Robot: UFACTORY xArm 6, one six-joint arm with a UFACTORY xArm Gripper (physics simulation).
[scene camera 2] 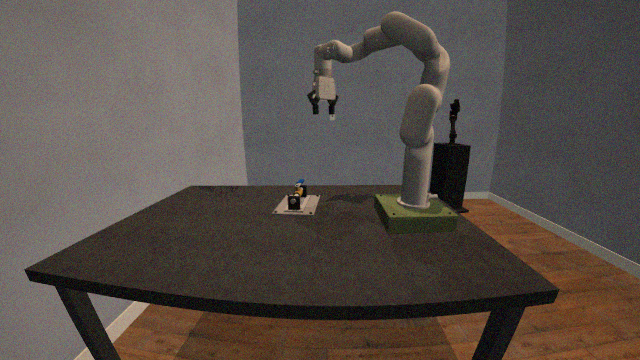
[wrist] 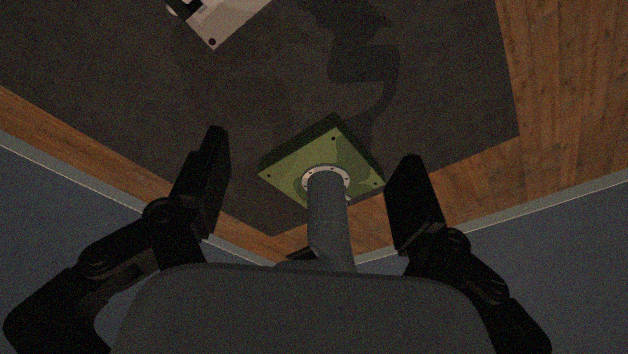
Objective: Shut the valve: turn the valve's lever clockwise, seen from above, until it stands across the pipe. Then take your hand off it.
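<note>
The valve's blue lever (scene camera 2: 300, 181) sits on top of the valve, whose yellow-orange body (scene camera 2: 299, 192) stands between two black blocks on a pale base plate (scene camera 2: 312, 205) (wrist: 225, 25). The lever is small in the scene view, and its exact angle to the pipe is hard to tell. In the wrist view a corner of the plate shows at the top edge; the lever does not show there. My gripper (scene camera 2: 324, 115) (wrist: 314, 161) is open and empty, high above the table and a little to the right of the valve in the scene view, touching nothing.
The arm stands on a green base block (scene camera 2: 422, 223) (wrist: 285, 170) to the right of the valve on the dark table (scene camera 2: 280, 265) (wrist: 260, 95). A black cabinet (scene camera 2: 451, 175) with a dark object on top stands behind the table at the right.
</note>
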